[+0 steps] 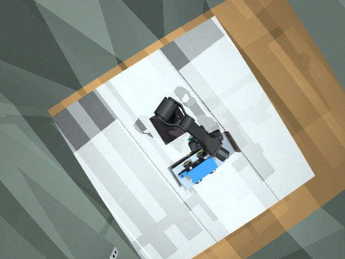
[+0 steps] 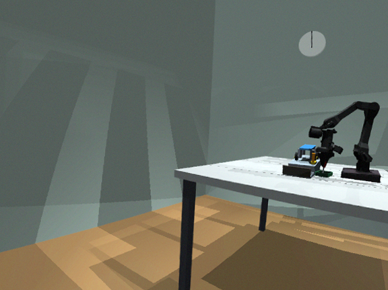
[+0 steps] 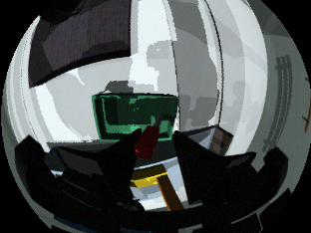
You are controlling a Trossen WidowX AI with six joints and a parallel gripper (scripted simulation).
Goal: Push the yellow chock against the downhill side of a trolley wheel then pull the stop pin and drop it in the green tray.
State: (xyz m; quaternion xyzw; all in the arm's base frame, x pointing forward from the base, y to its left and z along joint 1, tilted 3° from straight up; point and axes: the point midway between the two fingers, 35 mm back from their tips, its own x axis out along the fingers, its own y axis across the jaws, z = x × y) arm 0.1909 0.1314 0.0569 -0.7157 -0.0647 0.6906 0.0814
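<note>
The green tray is 60 mm below my gripper tip and 30 mm to the right of it. Also, from my gripper tip: ramp (130 mm ahead, 100 mm to the right, 10 mm below); then yellow chock (60 mm ahead, 30 mm above, 20 mm to the right); then red-headed stop pin (right at my gripper tip).
</note>
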